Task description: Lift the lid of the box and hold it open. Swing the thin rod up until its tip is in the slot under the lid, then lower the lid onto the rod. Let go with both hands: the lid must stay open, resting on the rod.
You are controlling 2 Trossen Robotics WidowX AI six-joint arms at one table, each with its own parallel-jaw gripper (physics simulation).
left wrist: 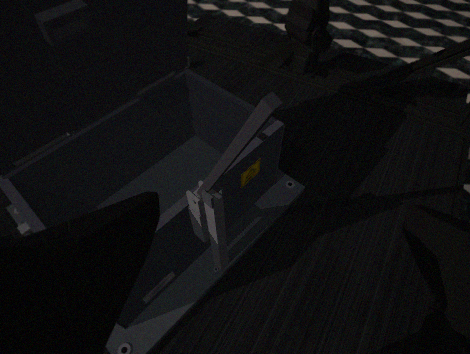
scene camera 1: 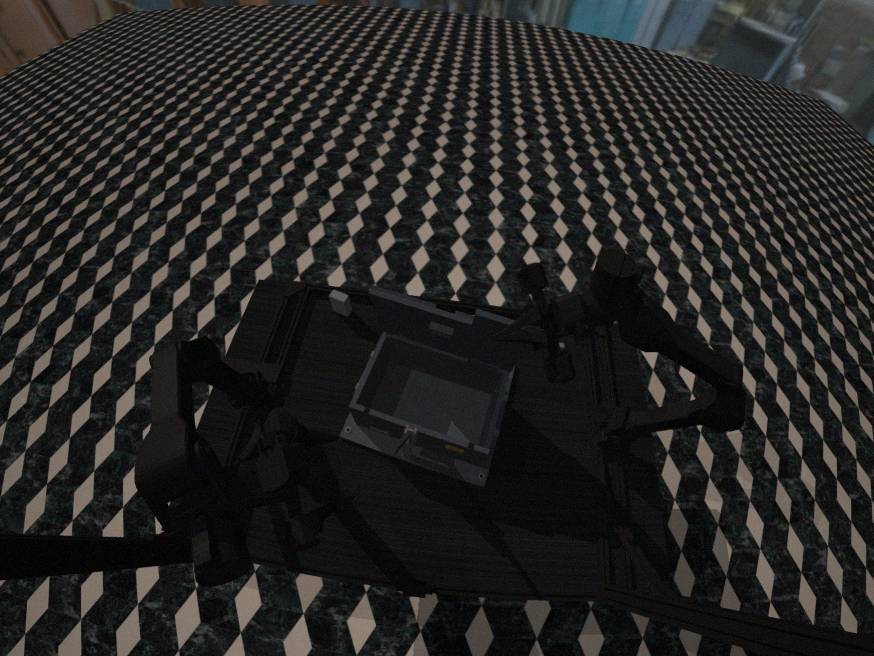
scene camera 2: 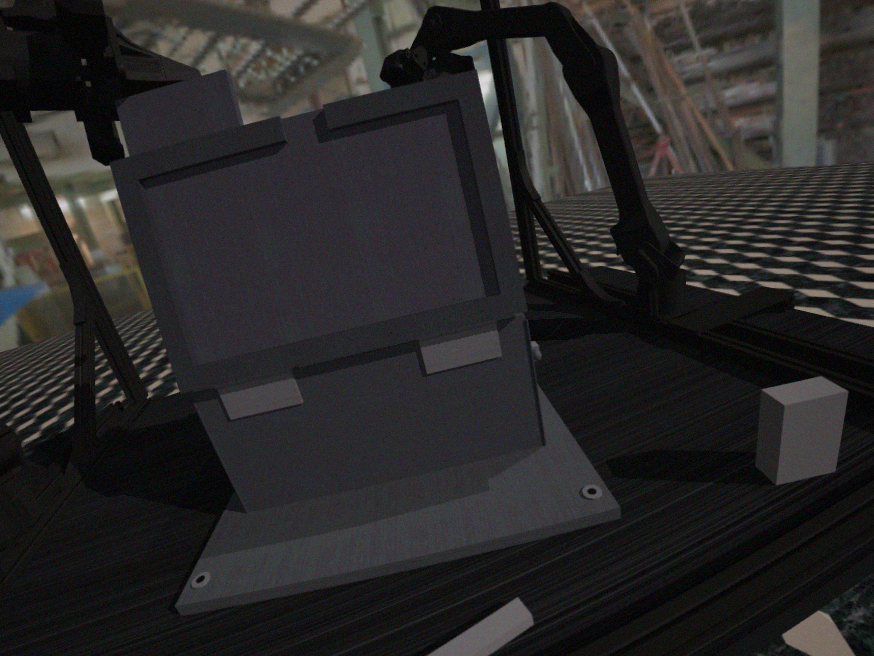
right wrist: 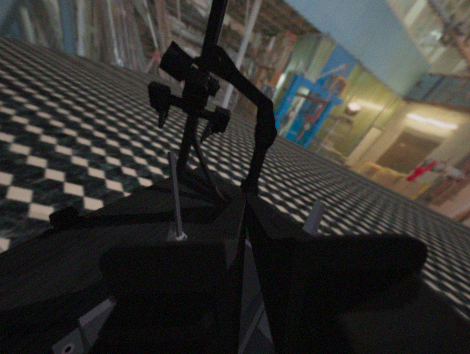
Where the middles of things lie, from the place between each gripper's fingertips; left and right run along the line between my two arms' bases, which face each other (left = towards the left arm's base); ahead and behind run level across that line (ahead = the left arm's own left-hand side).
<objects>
My left gripper is now 30 cm short of the lid (scene camera 2: 381,218), 13 cm to the left of it and 7 cm above it.
The lid is 90 mm ahead of my right hand, 60 mm to the left of it and 140 mm below it.
</objects>
